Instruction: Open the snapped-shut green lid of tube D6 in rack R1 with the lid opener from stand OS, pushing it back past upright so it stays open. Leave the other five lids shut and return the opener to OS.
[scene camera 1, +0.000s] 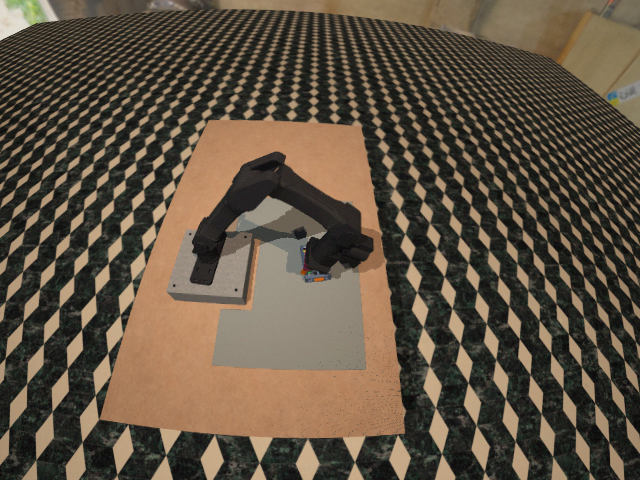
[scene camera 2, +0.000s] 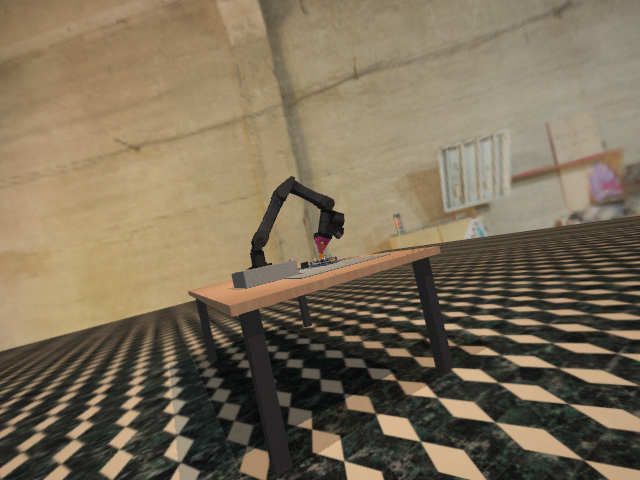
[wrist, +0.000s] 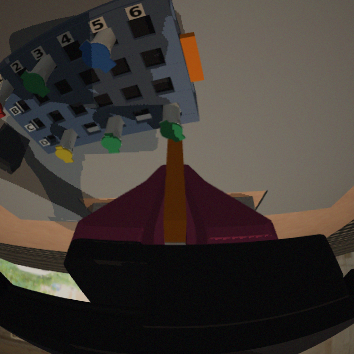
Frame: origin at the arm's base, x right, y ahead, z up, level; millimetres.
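Seen in the pictures: gripper, fingertip midpoint: (scene camera 1: 305, 268) (scene camera 2: 320, 252) (wrist: 174, 173); arm's base, link origin: (scene camera 1: 209, 256) (scene camera 2: 259, 267).
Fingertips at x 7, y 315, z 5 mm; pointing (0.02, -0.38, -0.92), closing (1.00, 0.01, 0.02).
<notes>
Offsets run from my fingertips to a thing's top centre. "spot": to the spot under its first point. Level surfaces: height alone.
My gripper (wrist: 174, 173) (scene camera 2: 322, 248) is shut on the lid opener @[dx +0, dy +7, dz +43 mm] (wrist: 175, 205), an orange bar between magenta fingers. The opener's far end meets the near edge of the green lid @[dx -2, dy +14, dz -20 mm] (wrist: 172, 131) of tube D6 in the wrist view; whether they touch is unclear. That lid looks down on its tube. Blue rack R1 @[dx -52, dy +31, dz -20 mm] (wrist: 172, 70) (scene camera 2: 330, 261) also holds tubes with a green lid @[dx -39, dy +4, dz -20 mm] (wrist: 111, 142) at D4, a yellow lid @[dx -77, dy -5, dz -20 mm] (wrist: 64, 152) at D2, a blue lid @[dx -35, dy +65, dz -20 mm] (wrist: 98, 55) at A5, a green lid @[dx -72, dy +56, dz -20 mm] (wrist: 35, 82) at A3 and a red lid @[spot: dx -105, dy +42, dz -21 mm] (wrist: 1, 110) at A1; these look shut.
A small black block @[dx -169, dy -33, dz -36 mm] (wrist: 11, 147) (scene camera 1: 299, 232), apparently stand OS, is beside the rack's column 1 end. An orange block @[spot: dx +10, dy +48, dz -45 mm] (wrist: 192, 57) is on the rack's column 6 end. The arm's grey base block (scene camera 1: 232, 268) (scene camera 2: 266, 274) stands beside the grey mat @[dz -68 mm] (scene camera 1: 294, 335) on the wooden table @[dz -71 mm] (scene camera 1: 170, 382).
</notes>
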